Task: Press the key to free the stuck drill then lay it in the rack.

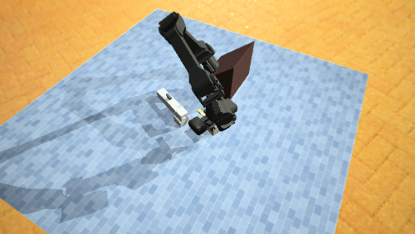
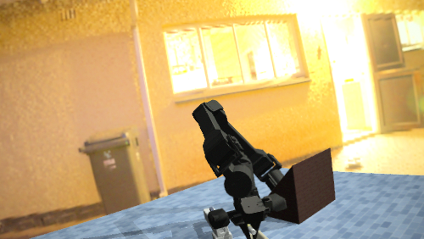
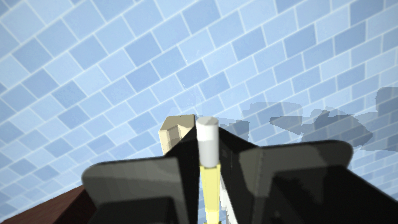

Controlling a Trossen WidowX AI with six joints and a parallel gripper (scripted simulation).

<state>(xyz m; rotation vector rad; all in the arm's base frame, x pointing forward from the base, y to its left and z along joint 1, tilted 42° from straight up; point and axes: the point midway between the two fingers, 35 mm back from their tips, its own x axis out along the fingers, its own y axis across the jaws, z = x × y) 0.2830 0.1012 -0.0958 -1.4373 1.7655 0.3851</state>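
Right now my gripper tip is 40 mm to the left of the drill, 30 mm below it and 20 mm past it. The rest, counted from my gripper tip: rack: 40 mm below, 40 mm behind, 30 mm to the right; key: 230 mm to the right, 50 mm behind.
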